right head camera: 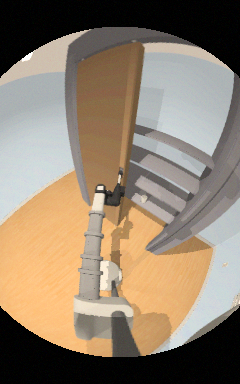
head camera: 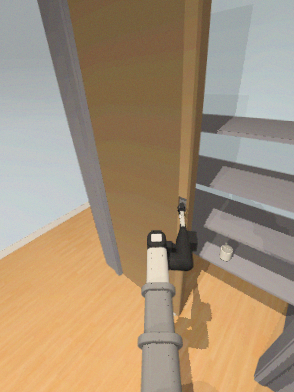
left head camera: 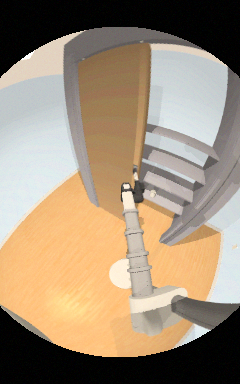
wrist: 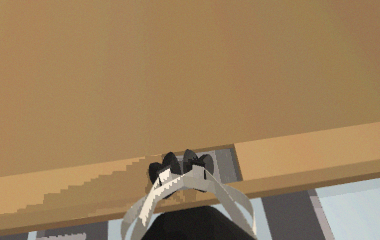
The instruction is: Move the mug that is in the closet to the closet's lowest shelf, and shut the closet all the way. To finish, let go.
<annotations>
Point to a brown wooden door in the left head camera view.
113, 85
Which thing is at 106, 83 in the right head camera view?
A brown wooden door.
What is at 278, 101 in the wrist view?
A brown wooden door.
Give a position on a brown wooden door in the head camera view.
143, 74
</annotations>
